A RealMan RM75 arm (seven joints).
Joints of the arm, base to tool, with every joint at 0 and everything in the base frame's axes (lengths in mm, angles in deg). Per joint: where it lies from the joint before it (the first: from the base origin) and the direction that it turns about. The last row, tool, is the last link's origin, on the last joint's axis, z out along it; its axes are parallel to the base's.
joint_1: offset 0 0 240.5 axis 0 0 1
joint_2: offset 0 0 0 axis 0 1 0
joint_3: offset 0 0 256 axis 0 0 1
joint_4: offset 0 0 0 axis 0 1 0
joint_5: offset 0 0 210 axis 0 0 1
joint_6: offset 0 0 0 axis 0 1 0
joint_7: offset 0 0 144 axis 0 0 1
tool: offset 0 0 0
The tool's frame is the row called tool.
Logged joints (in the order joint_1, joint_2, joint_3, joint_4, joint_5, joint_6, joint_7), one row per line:
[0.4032, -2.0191, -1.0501, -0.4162, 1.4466, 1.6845, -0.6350]
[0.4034, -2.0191, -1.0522, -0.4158, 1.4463, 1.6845, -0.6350]
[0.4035, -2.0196, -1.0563, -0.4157, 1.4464, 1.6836, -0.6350]
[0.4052, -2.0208, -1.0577, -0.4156, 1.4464, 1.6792, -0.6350]
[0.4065, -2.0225, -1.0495, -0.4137, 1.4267, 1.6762, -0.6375]
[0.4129, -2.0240, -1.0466, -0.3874, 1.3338, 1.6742, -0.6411]
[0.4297, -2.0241, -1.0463, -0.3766, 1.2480, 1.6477, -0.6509]
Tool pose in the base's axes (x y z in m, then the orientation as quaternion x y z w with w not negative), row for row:
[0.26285, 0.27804, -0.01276, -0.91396, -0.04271, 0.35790, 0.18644]
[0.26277, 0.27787, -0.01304, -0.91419, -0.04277, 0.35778, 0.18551]
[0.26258, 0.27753, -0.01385, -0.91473, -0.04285, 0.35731, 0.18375]
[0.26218, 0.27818, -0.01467, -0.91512, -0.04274, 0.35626, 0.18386]
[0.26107, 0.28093, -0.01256, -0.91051, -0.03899, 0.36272, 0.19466]
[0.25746, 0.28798, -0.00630, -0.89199, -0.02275, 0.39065, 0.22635]
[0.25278, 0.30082, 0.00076, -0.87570, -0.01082, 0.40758, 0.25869]
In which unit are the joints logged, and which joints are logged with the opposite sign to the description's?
The joints are logged in radians. Opposite sign: joint_2, joint_5, joint_6, joint_7.
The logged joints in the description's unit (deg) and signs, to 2 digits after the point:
[23.10, 115.69, -60.17, -23.85, -82.88, -96.51, 36.38]
[23.11, 115.69, -60.29, -23.82, -82.87, -96.51, 36.38]
[23.12, 115.71, -60.52, -23.82, -82.87, -96.46, 36.38]
[23.22, 115.78, -60.60, -23.81, -82.87, -96.21, 36.38]
[23.29, 115.88, -60.13, -23.70, -81.74, -96.04, 36.53]
[23.66, 115.97, -59.97, -22.20, -76.42, -95.92, 36.73]
[24.62, 115.97, -59.95, -21.58, -71.51, -94.41, 37.29]

